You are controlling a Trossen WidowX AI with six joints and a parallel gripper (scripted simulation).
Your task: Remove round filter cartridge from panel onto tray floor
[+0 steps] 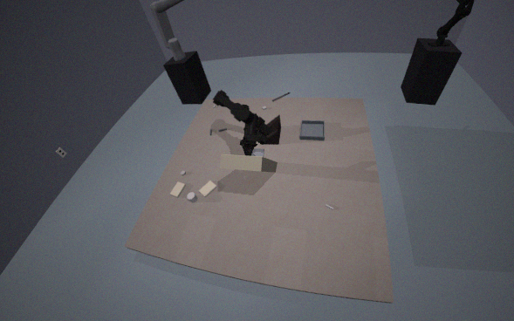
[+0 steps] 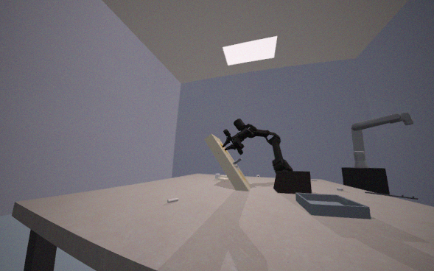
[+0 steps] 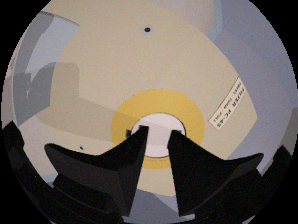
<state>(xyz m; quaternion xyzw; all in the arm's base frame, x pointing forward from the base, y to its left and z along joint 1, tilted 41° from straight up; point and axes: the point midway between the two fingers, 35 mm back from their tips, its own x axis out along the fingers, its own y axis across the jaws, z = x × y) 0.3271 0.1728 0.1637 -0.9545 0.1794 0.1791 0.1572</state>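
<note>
Now: the round white cartridge 10 mm below my gripper tip and 10 mm ahead of it. The rest, counted from my gripper tip: service panel 80 mm below, 40 mm behind; grey tray 460 mm behind, 250 mm to the left, 220 mm below.
</note>
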